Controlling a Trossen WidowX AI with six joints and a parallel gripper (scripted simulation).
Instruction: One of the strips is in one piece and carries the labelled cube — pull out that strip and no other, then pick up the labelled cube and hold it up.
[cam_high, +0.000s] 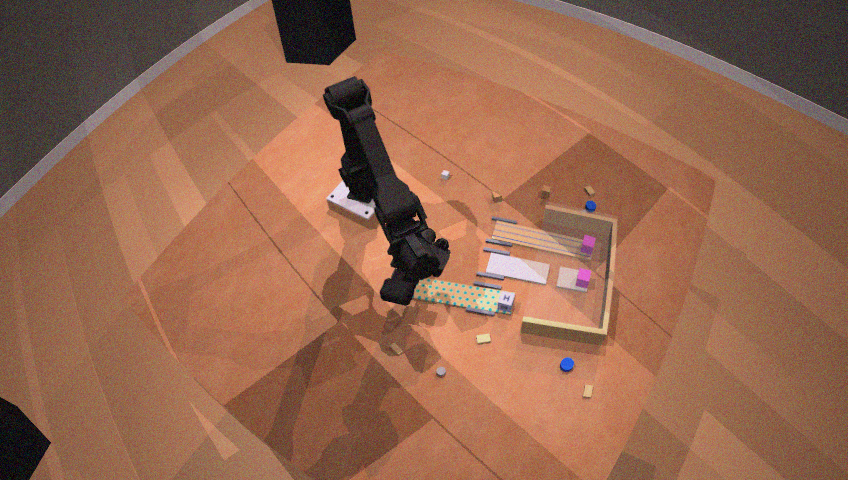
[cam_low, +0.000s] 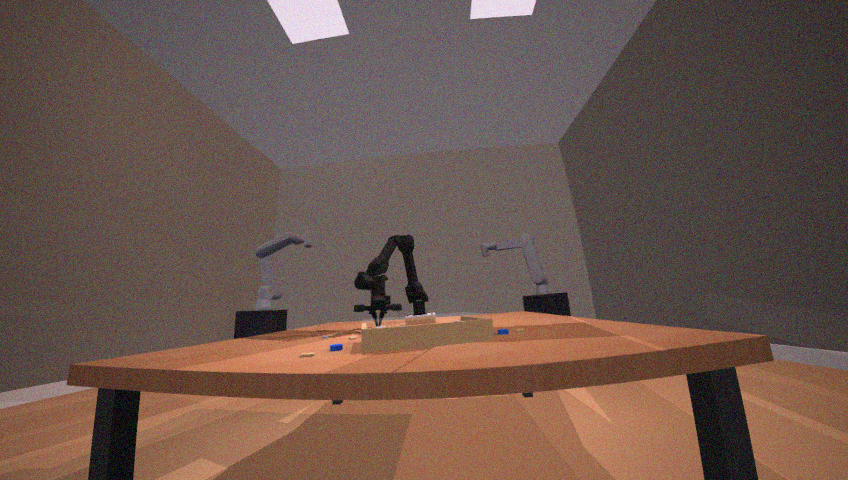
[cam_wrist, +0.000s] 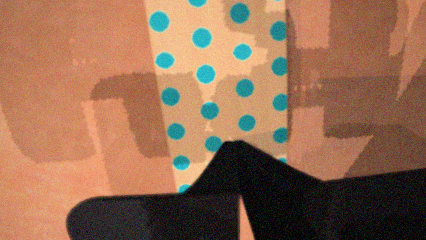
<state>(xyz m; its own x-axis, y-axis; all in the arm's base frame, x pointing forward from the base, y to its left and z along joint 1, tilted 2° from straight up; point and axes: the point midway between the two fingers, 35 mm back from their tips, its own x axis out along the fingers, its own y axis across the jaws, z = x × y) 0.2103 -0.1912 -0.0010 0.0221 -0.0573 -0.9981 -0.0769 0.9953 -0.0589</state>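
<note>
Now: the labelled cube 210 mm ahead of my gripper tip, 20 mm to the left of it and 20 mm above it.
</note>
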